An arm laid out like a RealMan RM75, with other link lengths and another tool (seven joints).
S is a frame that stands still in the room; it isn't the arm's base.
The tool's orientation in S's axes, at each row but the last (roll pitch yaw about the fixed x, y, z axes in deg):
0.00 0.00 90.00
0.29 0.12 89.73
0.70 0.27 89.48
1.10 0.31 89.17
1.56 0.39 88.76
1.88 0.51 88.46
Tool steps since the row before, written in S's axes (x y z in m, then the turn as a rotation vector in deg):
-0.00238 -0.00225 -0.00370 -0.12 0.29 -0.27
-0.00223 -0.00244 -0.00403 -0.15 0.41 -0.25
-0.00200 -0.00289 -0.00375 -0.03 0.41 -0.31
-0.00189 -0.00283 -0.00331 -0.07 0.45 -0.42
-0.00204 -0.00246 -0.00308 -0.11 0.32 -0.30
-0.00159 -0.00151 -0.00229 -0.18 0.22 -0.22
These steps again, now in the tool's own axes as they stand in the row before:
-0.00225 0.00238 -0.00370 0.29 0.12 -0.27
-0.00244 0.00220 -0.00405 0.41 0.15 -0.25
-0.00289 0.00193 -0.00379 0.41 0.03 -0.31
-0.00284 0.00178 -0.00336 0.45 0.07 -0.42
-0.00248 0.00190 -0.00315 0.32 0.11 -0.30
-0.00153 0.00147 -0.00235 0.22 0.18 -0.22

